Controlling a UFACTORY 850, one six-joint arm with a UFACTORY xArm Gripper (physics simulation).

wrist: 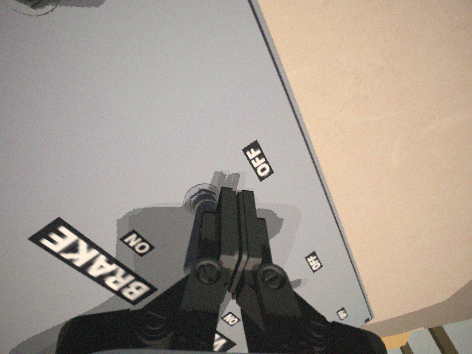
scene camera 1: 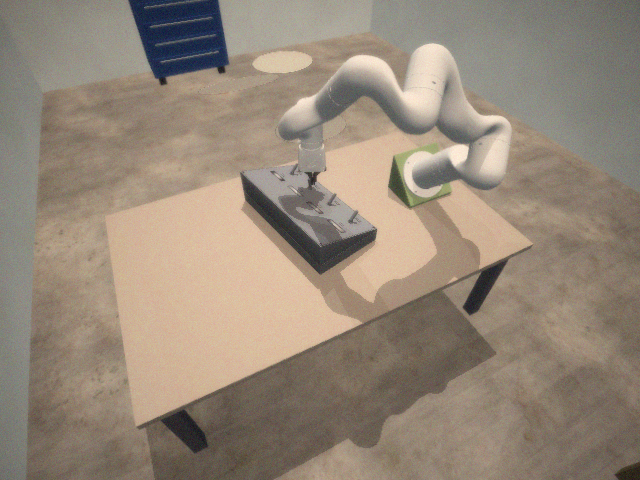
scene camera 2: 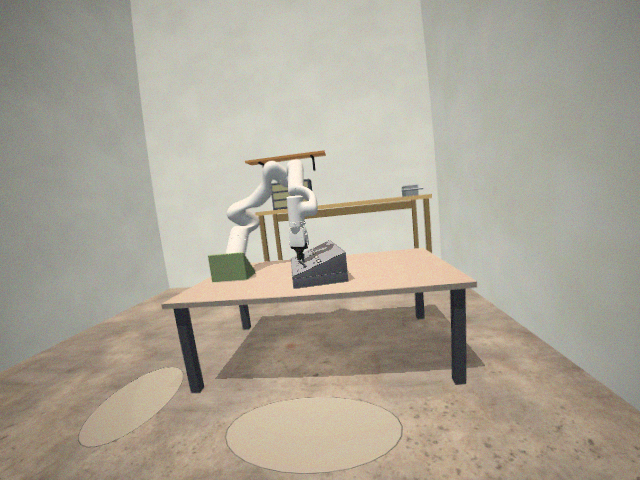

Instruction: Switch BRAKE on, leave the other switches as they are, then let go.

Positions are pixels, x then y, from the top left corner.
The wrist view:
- my gripper: 231, 208
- lever: 191, 257
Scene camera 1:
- my gripper: 313, 182
